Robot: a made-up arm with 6 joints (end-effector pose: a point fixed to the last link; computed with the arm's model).
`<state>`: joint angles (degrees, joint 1 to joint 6).
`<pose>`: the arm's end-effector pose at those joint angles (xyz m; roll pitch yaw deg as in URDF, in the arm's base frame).
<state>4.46 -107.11 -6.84 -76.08 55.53 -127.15</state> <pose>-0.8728 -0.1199 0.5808 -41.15 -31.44 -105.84</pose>
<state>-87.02 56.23 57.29 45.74 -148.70 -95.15</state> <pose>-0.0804 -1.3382 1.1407 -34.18 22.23 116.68</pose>
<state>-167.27 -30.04 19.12 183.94 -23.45 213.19</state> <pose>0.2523 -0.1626 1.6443 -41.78 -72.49 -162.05</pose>
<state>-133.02 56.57 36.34 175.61 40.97 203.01</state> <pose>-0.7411 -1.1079 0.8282 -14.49 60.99 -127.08</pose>
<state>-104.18 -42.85 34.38 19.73 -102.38 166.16</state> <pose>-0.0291 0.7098 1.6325 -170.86 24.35 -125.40</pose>
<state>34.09 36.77 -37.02 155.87 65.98 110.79</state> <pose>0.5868 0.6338 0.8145 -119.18 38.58 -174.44</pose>
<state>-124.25 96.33 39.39 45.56 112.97 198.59</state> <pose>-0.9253 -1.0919 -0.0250 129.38 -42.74 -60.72</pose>
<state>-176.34 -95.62 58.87 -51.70 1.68 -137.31</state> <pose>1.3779 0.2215 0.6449 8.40 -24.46 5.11</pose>
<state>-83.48 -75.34 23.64 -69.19 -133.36 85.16</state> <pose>-0.1766 0.8738 1.1504 -96.08 39.63 -21.54</pose>
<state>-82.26 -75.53 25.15 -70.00 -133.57 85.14</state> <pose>-0.1943 0.8845 1.1508 -98.12 39.15 -20.86</pose>
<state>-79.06 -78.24 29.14 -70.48 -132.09 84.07</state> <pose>-0.2548 0.9403 1.1124 -104.03 34.45 -21.05</pose>
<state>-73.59 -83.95 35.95 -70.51 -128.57 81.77</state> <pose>-0.3789 1.0331 1.0091 -112.79 24.23 -19.66</pose>
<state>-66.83 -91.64 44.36 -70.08 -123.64 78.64</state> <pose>-0.5556 1.1123 0.8331 -122.08 10.42 -14.10</pose>
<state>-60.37 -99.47 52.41 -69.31 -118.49 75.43</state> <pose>-0.7325 1.1345 0.6190 -131.13 -2.81 -4.96</pose>
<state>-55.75 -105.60 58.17 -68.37 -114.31 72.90</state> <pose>-0.8528 1.1120 0.4351 -138.74 -11.97 4.25</pose>
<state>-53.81 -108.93 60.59 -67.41 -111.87 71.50</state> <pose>-0.9000 1.0905 0.3349 -142.68 -16.43 9.48</pose>
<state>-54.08 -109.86 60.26 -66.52 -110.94 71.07</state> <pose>-0.8959 1.0909 0.3132 -142.67 -17.77 10.02</pose>
